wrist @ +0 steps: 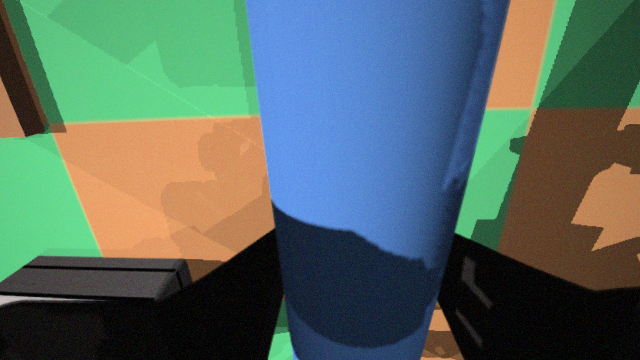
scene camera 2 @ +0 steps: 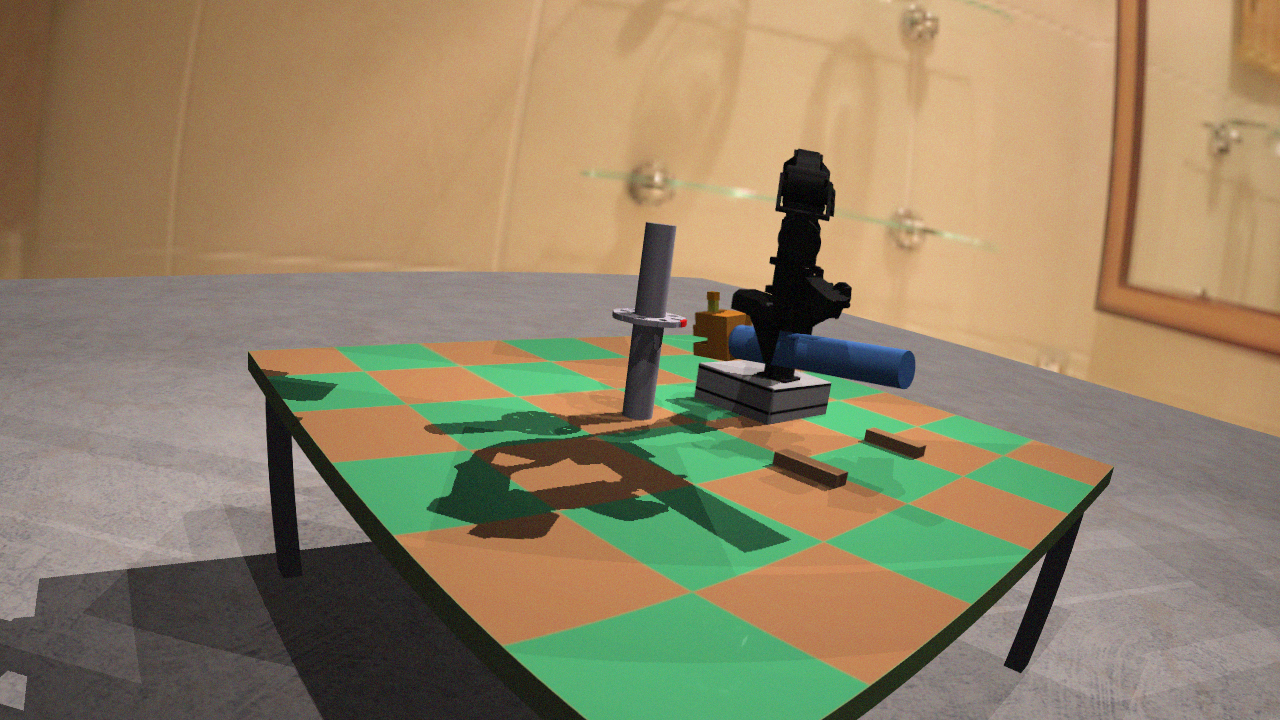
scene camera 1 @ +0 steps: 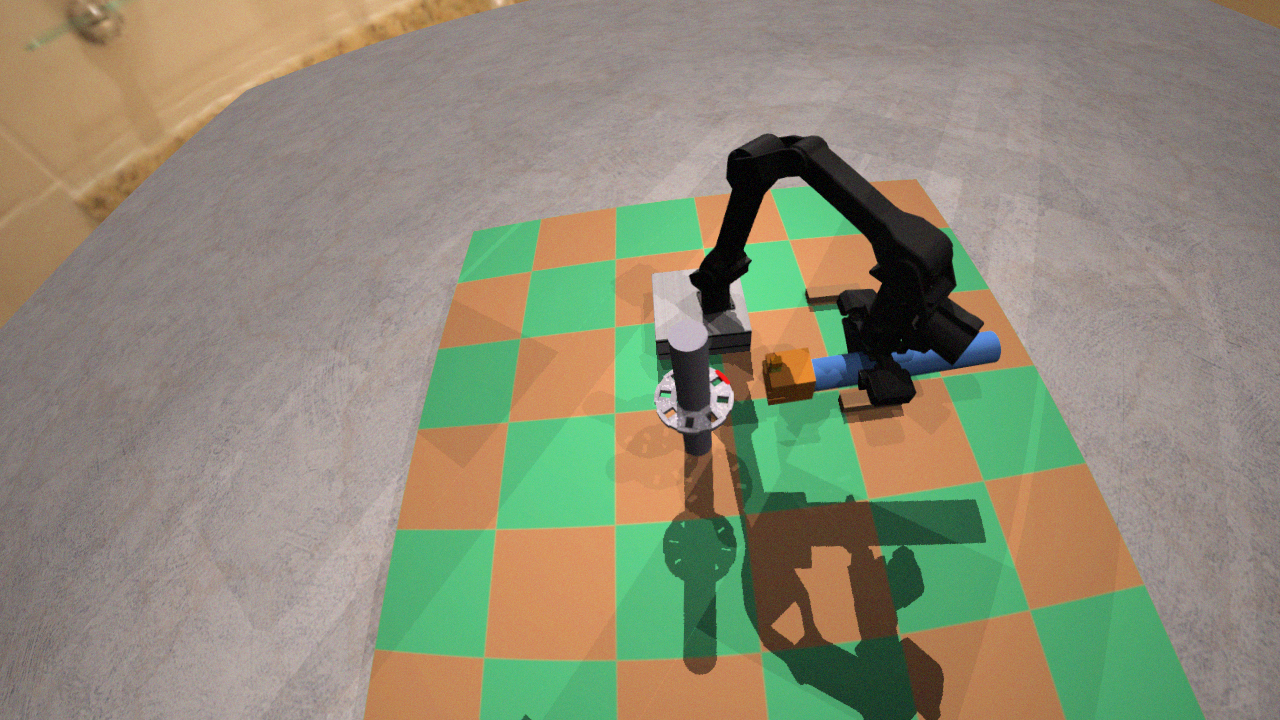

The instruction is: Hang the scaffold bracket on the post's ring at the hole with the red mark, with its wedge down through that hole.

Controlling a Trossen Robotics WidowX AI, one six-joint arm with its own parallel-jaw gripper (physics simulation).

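Observation:
The scaffold bracket has a blue tube (scene camera 1: pixel 948 354) (scene camera 2: pixel 859 358) (wrist: pixel 370 125) and an orange head (scene camera 1: pixel 789 376) (scene camera 2: pixel 718 338). Its wedge (scene camera 2: pixel 713 299) sticks up from the head. My gripper (scene camera 1: pixel 875 361) (scene camera 2: pixel 775 347) (wrist: pixel 353 234) is shut on the blue tube and holds the bracket roughly level above the table. The grey post (scene camera 1: pixel 691 371) (scene camera 2: pixel 655 268) stands upright and carries a pale ring (scene camera 1: pixel 677 403) (scene camera 2: pixel 657 321) with several holes. The red mark (scene camera 1: pixel 723 377) (scene camera 2: pixel 682 323) is on the ring's rim. In scene camera 1, the head is right of the ring, apart from it. The wedge's lower end is hidden.
The arm's grey base block (scene camera 1: pixel 673 304) (scene camera 2: pixel 760 394) stands behind the post in scene camera 1. Two low brown bars (scene camera 1: pixel 827 293) (scene camera 1: pixel 863 405) (scene camera 2: pixel 810 468) (scene camera 2: pixel 895 443) lie on the checkered table (scene camera 1: pixel 554 582) (scene camera 2: pixel 698 635); one bar (wrist: pixel 17 75) shows in the wrist view.

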